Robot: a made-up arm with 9 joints.
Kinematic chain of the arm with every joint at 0, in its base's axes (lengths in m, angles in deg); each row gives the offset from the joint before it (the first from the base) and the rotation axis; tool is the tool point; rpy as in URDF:
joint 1: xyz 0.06 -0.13 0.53 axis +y
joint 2: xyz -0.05 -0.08 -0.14 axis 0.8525 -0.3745 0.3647
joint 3: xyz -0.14 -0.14 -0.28 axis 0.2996 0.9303 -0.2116
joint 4: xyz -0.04 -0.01 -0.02 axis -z
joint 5: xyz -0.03 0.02 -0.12 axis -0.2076 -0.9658 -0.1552
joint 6: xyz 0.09 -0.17 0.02 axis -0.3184 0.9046 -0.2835
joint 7: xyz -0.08 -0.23 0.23 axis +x
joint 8: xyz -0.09 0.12 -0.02 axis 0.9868 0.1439 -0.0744
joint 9: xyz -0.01 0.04 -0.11 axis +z
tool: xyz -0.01 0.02 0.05 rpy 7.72 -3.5 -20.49
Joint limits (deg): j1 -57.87..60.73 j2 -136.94..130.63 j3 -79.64..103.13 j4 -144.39..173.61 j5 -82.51..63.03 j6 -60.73..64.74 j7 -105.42..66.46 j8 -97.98..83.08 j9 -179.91..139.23
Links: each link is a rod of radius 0.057 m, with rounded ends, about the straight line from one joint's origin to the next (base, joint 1, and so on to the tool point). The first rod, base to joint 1, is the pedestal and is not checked.
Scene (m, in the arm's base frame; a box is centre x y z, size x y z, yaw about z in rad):
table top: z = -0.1
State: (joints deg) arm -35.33 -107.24 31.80 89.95 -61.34 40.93 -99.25 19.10 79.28
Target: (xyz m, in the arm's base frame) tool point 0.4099 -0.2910 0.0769
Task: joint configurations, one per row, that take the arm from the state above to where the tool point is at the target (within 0.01 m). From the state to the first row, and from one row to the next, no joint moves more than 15 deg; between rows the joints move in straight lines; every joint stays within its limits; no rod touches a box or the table.
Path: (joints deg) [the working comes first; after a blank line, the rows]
Joints at the target: -57.87 -83.54 54.32 173.61 -8.26 -4.56 -105.42 8.31 75.32
Straight joint move there: clear.

1: -39.09 -103.29 35.55 103.89 -52.49 33.35 -100.28 17.30 78.62
2: -42.84 -99.34 39.31 117.84 -43.65 25.77 -101.31 15.50 77.96
3: -46.60 -95.39 43.06 131.78 -34.80 18.19 -102.34 13.70 77.30
4: -50.36 -91.44 46.81 145.72 -25.95 10.60 -103.36 11.91 76.64
5: -54.11 -87.49 50.56 159.67 -17.10 3.02 -104.39 10.11 75.98
6: -57.87 -83.54 54.32 173.61 -8.26 -4.56 -105.42 8.31 75.32

